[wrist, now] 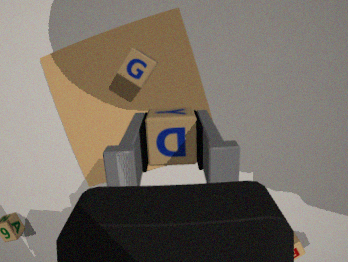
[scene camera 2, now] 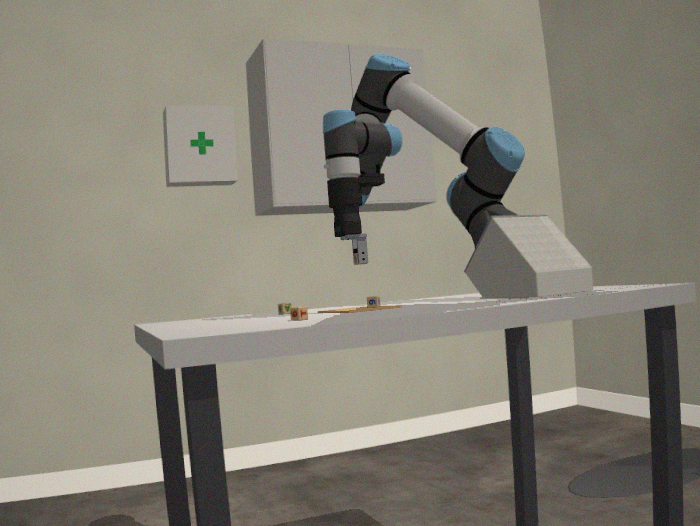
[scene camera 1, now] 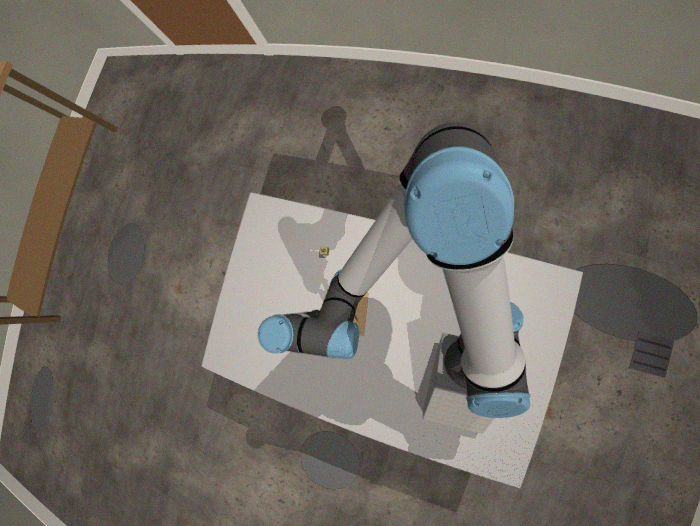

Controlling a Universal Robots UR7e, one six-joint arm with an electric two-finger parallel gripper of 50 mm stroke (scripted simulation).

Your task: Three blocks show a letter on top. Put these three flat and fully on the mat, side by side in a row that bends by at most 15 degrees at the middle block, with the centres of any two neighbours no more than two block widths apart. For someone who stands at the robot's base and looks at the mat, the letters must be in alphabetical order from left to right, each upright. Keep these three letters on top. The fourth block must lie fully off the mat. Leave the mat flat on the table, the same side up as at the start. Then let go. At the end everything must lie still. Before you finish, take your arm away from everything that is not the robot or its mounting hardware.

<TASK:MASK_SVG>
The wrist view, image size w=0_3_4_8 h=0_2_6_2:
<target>my gripper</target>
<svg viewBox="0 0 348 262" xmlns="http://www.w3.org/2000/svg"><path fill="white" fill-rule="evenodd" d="M294 231L264 185L256 181L239 181L240 146L235 140L223 140L207 110L194 110L197 118L197 163L199 170L204 171L206 183L140 186L142 173L147 172L148 168L145 123L148 112L134 114L119 145L107 146L104 150L103 160L107 187L89 188L82 193L57 238L57 262L294 262Z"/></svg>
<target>mat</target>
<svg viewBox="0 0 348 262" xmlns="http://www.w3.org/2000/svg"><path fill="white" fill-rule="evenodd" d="M147 171L163 166L150 166L148 164ZM179 8L116 27L40 58L61 121L89 187L106 182L103 152L108 145L119 145L135 113L146 113L150 109L191 107L196 111L207 110L212 119ZM131 48L137 48L158 61L157 66L142 88L135 86L116 73Z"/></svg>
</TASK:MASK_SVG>
